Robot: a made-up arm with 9 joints. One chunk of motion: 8 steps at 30 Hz.
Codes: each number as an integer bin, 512 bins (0 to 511) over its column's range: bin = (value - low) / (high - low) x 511, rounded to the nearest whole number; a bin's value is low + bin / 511 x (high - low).
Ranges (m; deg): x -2.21..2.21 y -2.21..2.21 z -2.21..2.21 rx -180..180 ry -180..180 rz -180..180
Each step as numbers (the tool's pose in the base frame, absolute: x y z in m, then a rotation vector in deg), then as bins.
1 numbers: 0.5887 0.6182 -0.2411 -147.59 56.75 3.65
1 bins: 324 327 228 46 336 261
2 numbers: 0.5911 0.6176 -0.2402 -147.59 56.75 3.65
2 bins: 324 327 228 46 336 261
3 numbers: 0.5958 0.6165 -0.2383 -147.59 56.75 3.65
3 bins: 324 327 228 46 336 261
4 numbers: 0.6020 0.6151 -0.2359 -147.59 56.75 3.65
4 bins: 325 327 228 46 336 261
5 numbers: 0.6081 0.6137 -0.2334 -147.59 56.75 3.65
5 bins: 326 326 229 46 336 261
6 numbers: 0.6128 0.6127 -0.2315 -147.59 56.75 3.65
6 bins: 326 326 229 46 336 261
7 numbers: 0.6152 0.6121 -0.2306 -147.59 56.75 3.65
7 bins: 327 326 229 46 336 261
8 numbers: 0.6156 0.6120 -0.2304 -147.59 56.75 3.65
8 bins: 327 326 229 46 336 261
